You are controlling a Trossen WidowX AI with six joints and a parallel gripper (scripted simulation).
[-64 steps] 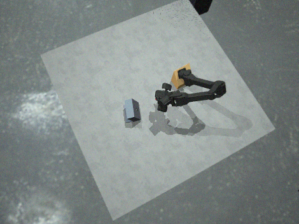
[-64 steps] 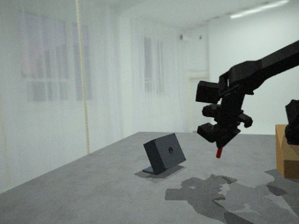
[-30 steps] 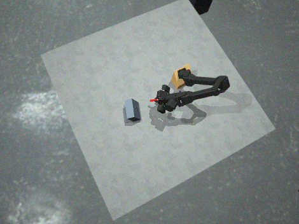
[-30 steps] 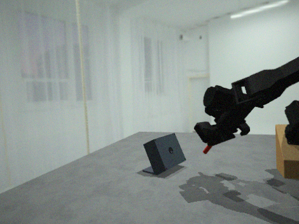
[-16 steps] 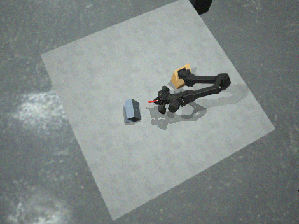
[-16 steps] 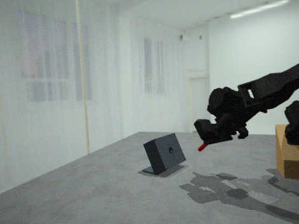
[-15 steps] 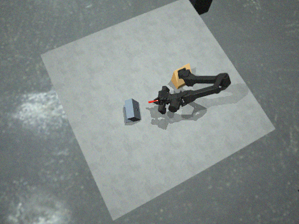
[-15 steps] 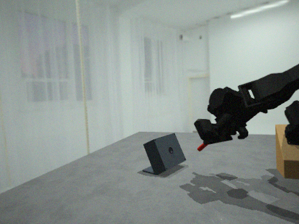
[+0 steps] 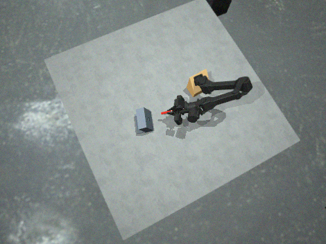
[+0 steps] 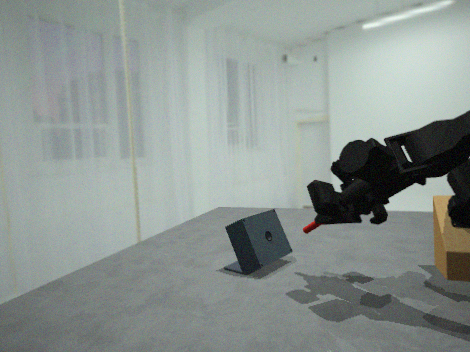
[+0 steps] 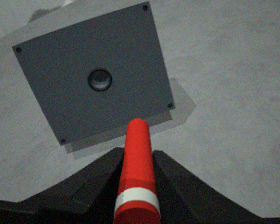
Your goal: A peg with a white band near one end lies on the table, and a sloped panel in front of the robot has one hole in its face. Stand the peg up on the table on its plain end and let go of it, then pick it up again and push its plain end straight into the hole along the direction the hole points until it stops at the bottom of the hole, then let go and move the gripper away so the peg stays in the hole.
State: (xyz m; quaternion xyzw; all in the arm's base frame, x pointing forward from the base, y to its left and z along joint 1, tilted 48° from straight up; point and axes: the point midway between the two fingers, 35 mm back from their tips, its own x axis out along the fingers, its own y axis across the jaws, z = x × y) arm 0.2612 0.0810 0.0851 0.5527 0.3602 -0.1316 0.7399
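My gripper tip is 140 mm short of the sloped dark panel, 30 mm to the left of it and 50 mm above it. The rest, counted from my gripper tip: red peg: 10 mm behind, 10 mm to the left, 10 mm above.
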